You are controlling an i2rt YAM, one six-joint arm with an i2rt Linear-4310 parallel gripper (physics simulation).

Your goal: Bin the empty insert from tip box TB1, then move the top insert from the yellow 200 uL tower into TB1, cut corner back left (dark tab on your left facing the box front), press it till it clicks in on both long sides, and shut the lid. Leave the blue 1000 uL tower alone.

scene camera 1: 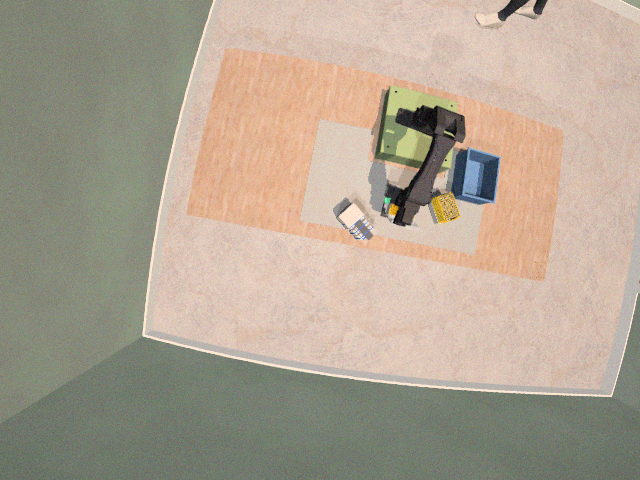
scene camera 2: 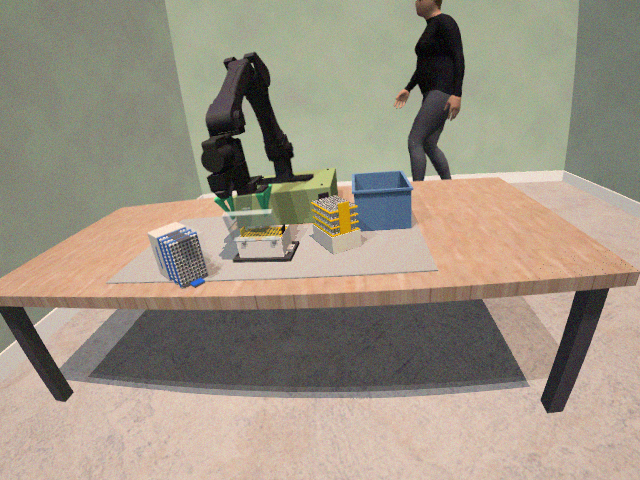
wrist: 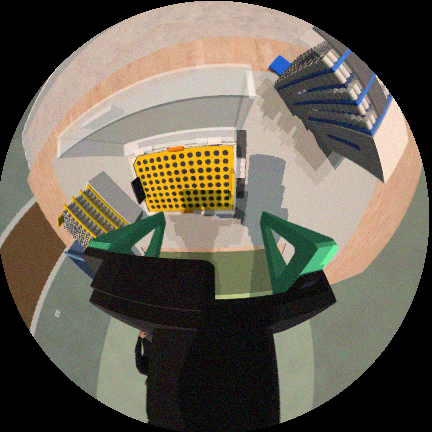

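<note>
Tip box TB1 [scene camera 2: 261, 249] stands on a dark base with its clear lid [scene camera 2: 248, 219] [wrist: 165, 107] open and upright. A yellow insert [wrist: 185, 180] with empty holes lies in the box; a dark tab [wrist: 138, 190] shows at one short end and orange clips at both long sides. My gripper [scene camera 2: 249, 213] [wrist: 212, 216] is open and empty, above the box and toward the arm's base in the wrist view; in scene view 1 the arm mostly hides it. The yellow tower [scene camera 1: 445, 207] [scene camera 2: 336, 223] [wrist: 95, 212] stands beside the box, with tips in its stacked inserts.
The blue tower [scene camera 1: 356, 219] [scene camera 2: 180, 254] [wrist: 335, 95] leans at the mat's other side, a blue tab by its foot. The blue bin [scene camera 1: 478, 178] [scene camera 2: 382, 206] stands behind the yellow tower. A green block [scene camera 1: 408, 142] [wrist: 232, 275] carries the arm. A person [scene camera 2: 439, 62] stands beyond the table.
</note>
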